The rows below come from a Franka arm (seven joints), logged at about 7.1 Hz.
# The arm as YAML. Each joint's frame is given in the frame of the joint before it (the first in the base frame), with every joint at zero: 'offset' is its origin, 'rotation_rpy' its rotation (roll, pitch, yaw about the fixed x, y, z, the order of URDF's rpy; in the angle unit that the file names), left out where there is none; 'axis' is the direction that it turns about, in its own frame. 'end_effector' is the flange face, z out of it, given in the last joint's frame.
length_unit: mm
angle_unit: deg
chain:
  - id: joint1
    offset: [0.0, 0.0, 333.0]
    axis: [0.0, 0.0, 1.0]
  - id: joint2
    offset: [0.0, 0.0, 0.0]
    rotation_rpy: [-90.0, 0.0, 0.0]
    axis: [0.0, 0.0, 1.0]
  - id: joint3
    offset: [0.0, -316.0, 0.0]
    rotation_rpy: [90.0, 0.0, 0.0]
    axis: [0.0, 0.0, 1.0]
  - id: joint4
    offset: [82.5, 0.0, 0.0]
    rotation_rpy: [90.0, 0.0, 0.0]
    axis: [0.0, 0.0, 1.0]
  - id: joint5
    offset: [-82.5, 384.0, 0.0]
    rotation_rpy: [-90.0, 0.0, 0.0]
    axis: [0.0, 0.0, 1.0]
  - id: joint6
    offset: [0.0, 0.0, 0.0]
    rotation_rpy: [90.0, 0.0, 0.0]
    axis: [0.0, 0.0, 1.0]
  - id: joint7
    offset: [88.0, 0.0, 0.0]
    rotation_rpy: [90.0, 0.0, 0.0]
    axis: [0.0, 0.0, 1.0]
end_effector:
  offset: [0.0, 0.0, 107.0]
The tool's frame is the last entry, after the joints.
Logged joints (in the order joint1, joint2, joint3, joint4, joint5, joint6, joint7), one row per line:
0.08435 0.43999 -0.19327 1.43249 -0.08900 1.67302 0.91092
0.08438 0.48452 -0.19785 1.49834 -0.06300 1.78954 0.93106
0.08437 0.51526 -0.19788 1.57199 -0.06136 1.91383 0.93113
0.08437 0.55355 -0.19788 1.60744 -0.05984 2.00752 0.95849
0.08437 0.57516 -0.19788 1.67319 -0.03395 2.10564 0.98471
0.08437 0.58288 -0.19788 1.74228 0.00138 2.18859 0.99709
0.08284 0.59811 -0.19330 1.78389 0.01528 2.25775 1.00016
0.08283 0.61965 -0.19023 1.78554 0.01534 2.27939 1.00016
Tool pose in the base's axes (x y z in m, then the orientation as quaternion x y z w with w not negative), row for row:
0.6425 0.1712 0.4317 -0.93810 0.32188 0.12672 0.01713
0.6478 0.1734 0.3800 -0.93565 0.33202 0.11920 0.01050
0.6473 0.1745 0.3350 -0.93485 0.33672 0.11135 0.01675
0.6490 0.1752 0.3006 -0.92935 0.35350 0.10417 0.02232
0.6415 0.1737 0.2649 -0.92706 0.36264 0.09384 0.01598
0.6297 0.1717 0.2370 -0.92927 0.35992 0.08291 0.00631
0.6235 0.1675 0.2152 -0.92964 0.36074 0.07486 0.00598
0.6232 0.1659 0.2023 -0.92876 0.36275 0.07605 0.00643
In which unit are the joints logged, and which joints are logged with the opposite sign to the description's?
The joints are logged in radians. Opposite sign: joint3, joint4, joint5.
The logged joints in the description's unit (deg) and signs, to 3 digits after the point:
4.833 25.210 11.074 -82.076 5.099 95.857 52.192
4.835 27.761 11.336 -85.849 3.610 102.533 53.346
4.834 29.522 11.338 -90.068 3.516 109.654 53.350
4.834 31.716 11.338 -92.100 3.429 115.022 54.917
4.834 32.954 11.338 -95.867 1.945 120.644 56.420
4.834 33.397 11.338 -99.825 -0.079 125.397 57.129
4.746 34.269 11.075 -102.209 -0.875 129.360 57.305
4.746 35.503 10.899 -102.304 -0.879 130.599 57.305

